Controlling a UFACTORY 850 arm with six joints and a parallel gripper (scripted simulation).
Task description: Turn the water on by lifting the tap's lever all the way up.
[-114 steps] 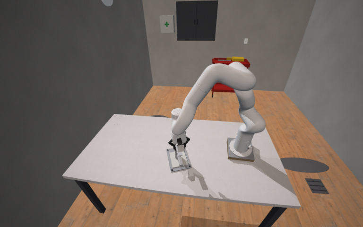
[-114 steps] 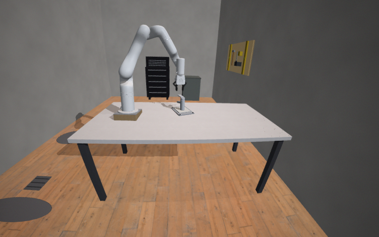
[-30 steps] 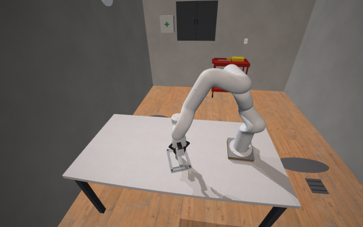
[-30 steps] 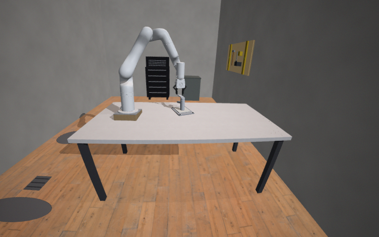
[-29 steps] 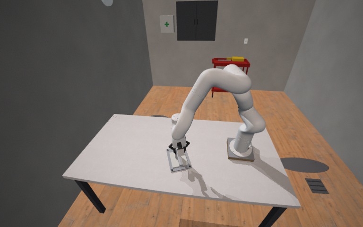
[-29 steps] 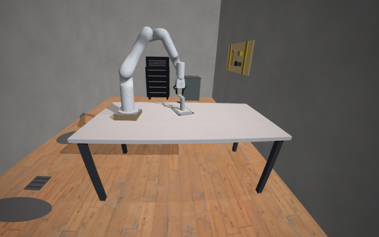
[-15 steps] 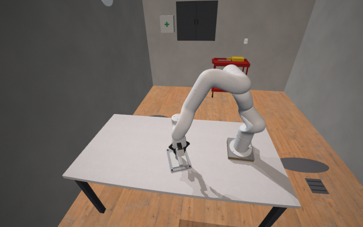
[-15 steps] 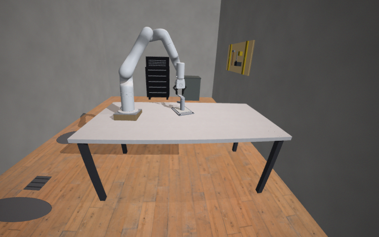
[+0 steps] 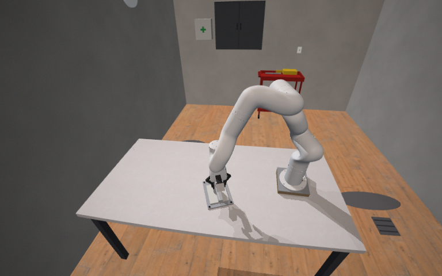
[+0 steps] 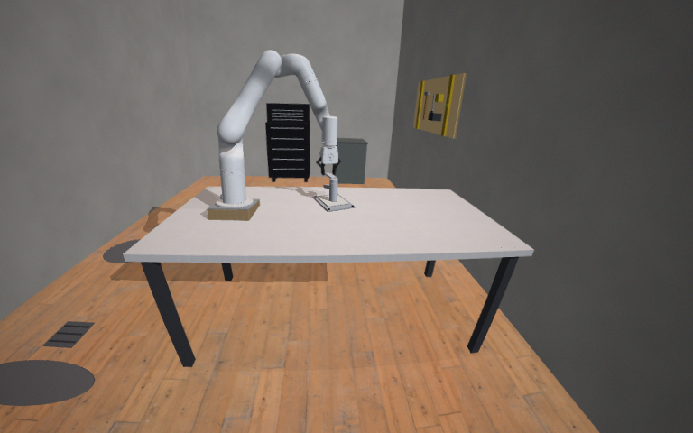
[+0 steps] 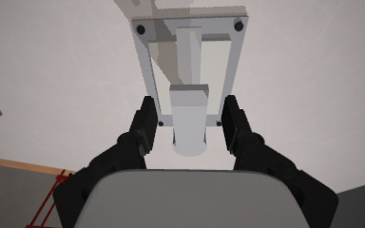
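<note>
Right now the flat lever is 30 mm ahead of my hand, 50 mm to the right of it and 20 mm below it. The rest, counted from my hand: base plate (40 mm ahead, 70 mm to the right, 160 mm below).
</note>
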